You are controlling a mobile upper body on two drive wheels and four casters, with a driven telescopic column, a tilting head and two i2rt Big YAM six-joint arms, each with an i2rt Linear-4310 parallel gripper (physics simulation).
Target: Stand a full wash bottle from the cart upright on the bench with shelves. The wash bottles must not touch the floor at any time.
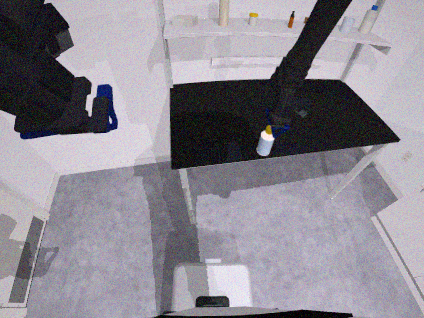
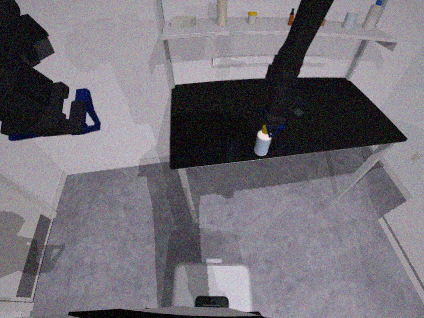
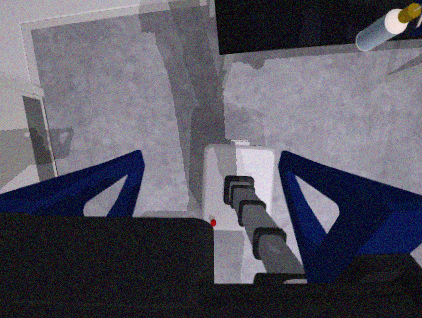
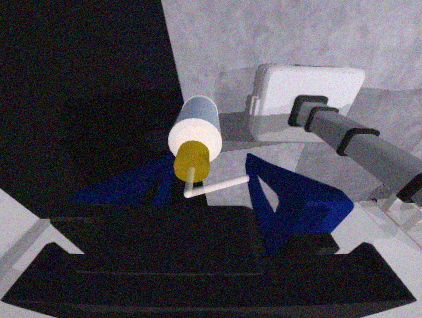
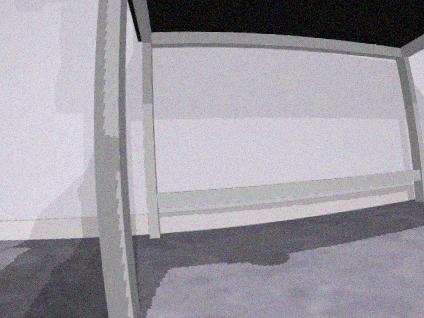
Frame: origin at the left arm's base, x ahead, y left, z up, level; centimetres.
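Where they show: left gripper, between the fingertips: [image 1: 90, 127] [image 2: 76, 128] [image 3: 211, 158]; right gripper, between the fingertips: [image 1: 272, 131] [image 2: 268, 131] [image 3: 413, 19] [image 4: 210, 159].
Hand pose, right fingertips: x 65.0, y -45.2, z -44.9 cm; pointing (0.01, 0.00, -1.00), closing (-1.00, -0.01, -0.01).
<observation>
Things, the pixels of their top centre, and the offset from my right fingertips. "*": a spot on its surface instead. Level surfaces: height alone.
- wash bottle, centre of its top: [image 4: 199, 196] [image 2: 268, 123] [image 1: 272, 123] dy +0.6, dx +0.7, dz +3.6 cm
- black bench top, height of its surface: dz -24.5 cm
- beige cylinder, a spot on its surface: [image 1: 224, 12] * dy +17.1, dx +60.9, dz +28.5 cm
- yellow-lidded jar, centre of its top: [image 2: 252, 12] [image 1: 253, 13] dy +0.2, dx +68.1, dz +27.2 cm
- amber bottle, centre of its top: [image 1: 293, 11] dy -22.6, dx +68.9, dz +30.4 cm
- blue-capped bottle, centre of its top: [image 1: 375, 5] dy -83.6, dx +83.5, dz +38.9 cm
A wash bottle [image 1: 265, 144] [image 2: 262, 143] [image 3: 378, 32] [image 4: 196, 131] with a pale blue lower body, white shoulder, yellow cap and white bent nozzle hangs roughly upright at the bench's front edge. My right gripper [image 1: 278, 128] [image 2: 274, 129] [image 4: 210, 159] is shut on its cap and nozzle end. Whether the bottle's base is over the black bench top [image 1: 210, 115] [image 2: 210, 115] [image 3: 280, 25] [image 4: 75, 60] or just in front of it, and its height, I cannot tell exactly. My left gripper [image 3: 211, 158] is open and empty, away to the left of the bench. The cart cannot be made out.
A shelf [image 1: 195, 32] [image 2: 195, 32] above the bench holds a beige cylinder [image 1: 224, 12], a yellow-lidded jar [image 1: 253, 20], an amber bottle [image 1: 291, 21] and a blue-capped bottle [image 1: 368, 21]. A bench leg [image 1: 187, 195] [image 5: 111, 165] stands at the front left. My white base [image 1: 230, 282] shows below.
</observation>
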